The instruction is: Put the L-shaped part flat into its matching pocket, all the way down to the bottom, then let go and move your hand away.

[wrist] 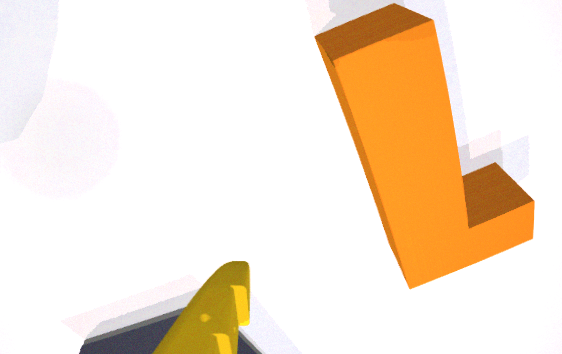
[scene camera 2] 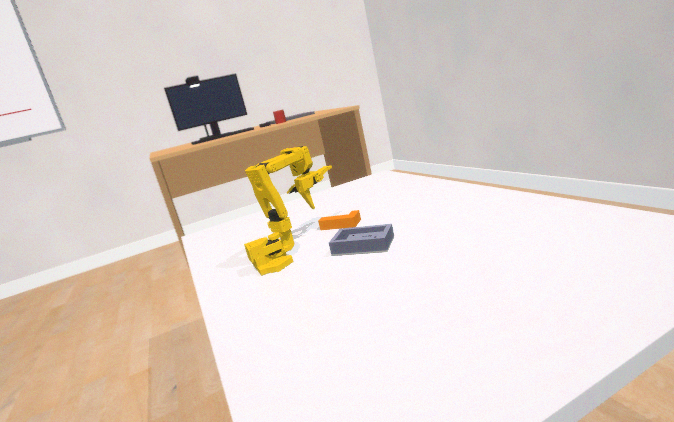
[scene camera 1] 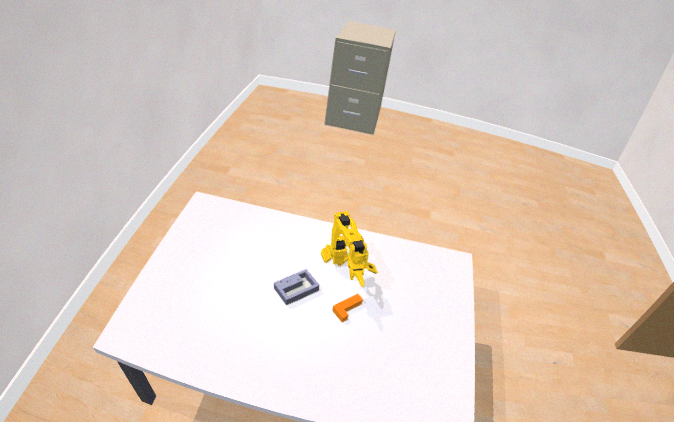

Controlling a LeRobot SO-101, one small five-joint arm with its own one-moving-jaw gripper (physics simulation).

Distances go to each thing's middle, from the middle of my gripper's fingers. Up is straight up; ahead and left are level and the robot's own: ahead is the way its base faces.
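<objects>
Going by their middles, the orange L-shaped part (wrist: 387,72) is the nearest to my hand of the things named here. The part is 10 mm to the right of my hand, 30 mm ahead of it and 150 mm below it. As for the grey pocket block (scene camera 2: 376,238), it sits 210 mm to the right of my hand and 150 mm below it.
</objects>
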